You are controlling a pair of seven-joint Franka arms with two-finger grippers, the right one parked.
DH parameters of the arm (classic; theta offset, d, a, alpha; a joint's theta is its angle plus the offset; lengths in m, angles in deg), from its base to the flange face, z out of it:
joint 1: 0 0.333 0 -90
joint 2: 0 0 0 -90
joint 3: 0 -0.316 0.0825 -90
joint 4: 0 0 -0.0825 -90
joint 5: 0 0.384 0 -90
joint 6: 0 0 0.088 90
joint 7: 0 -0.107 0 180
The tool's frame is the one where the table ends.
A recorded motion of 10 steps. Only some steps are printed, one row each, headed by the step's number.
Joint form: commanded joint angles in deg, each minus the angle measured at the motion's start. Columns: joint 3, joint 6, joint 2, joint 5, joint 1, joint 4, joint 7.
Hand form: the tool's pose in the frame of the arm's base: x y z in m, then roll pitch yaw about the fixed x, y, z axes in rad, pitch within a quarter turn. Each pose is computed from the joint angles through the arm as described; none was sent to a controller.
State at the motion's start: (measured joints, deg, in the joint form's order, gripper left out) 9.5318 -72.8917 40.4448 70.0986 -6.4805 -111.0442 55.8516
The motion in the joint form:
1: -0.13 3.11 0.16 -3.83 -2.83 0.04 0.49
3: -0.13 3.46 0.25 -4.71 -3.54 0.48 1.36
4: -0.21 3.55 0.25 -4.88 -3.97 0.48 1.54
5: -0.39 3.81 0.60 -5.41 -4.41 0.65 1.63
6: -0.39 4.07 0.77 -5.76 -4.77 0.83 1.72
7: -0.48 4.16 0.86 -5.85 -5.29 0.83 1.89
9: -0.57 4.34 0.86 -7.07 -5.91 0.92 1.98
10: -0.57 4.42 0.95 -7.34 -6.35 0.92 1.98
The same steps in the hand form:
1: 0.5080 -0.0454 0.1471 -1.5412 0.1807 0.2386
3: 0.5076 -0.0522 0.1479 -1.5446 0.1653 0.2418
4: 0.5069 -0.0553 0.1479 -1.5434 0.1628 0.2386
5: 0.5052 -0.0575 0.1456 -1.5398 0.1664 0.2440
6: 0.5044 -0.0607 0.1449 -1.5382 0.1668 0.2454
7: 0.5034 -0.0644 0.1442 -1.5357 0.1653 0.2398
9: 0.5006 -0.0695 0.1439 -1.5403 0.1692 0.2492
10: 0.4991 -0.0733 0.1430 -1.5400 0.1721 0.2462

